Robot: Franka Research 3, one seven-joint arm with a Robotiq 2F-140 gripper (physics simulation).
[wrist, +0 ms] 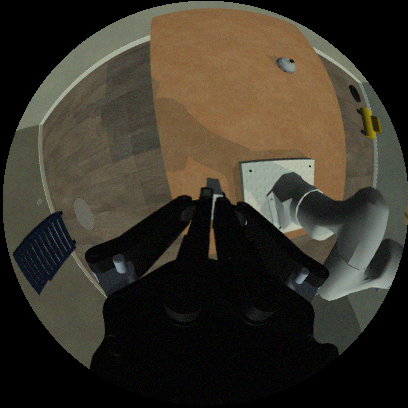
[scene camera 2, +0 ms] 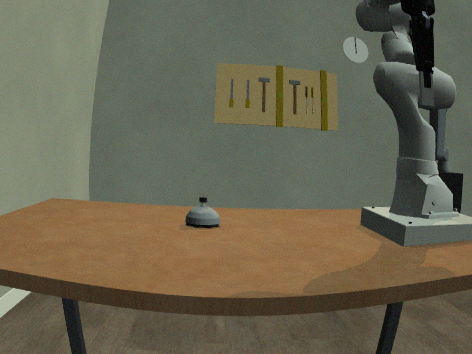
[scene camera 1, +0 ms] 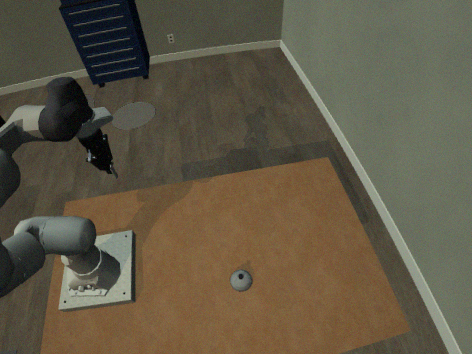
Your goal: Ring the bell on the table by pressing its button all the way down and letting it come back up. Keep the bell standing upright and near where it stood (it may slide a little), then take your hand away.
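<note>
A grey domed bell (scene camera 1: 241, 281) (scene camera 2: 202, 217) (wrist: 286, 65) stands upright on the orange-brown table (scene camera 1: 300, 225) (scene camera 2: 125, 250) (wrist: 215, 55). Its small black button (scene camera 1: 241, 276) (scene camera 2: 203, 199) (wrist: 292, 61) is up on top, with a short stem showing below it in scene camera 2. My gripper (scene camera 1: 115, 175) (scene camera 2: 427, 102) (wrist: 211, 187) is shut with nothing between its fingers. It is high up, far from the bell, on the robot base's side of the table and near the table's edge in scene camera 1.
The arm's white base plate (scene camera 1: 122, 265) (scene camera 2: 382, 222) (wrist: 255, 185) is on the table, to the left of the bell in scene camera 1. A blue drawer cabinet (scene camera 1: 107, 42) (wrist: 45, 252) stands by the wall. A tool board (scene camera 2: 250, 115) hangs on the wall.
</note>
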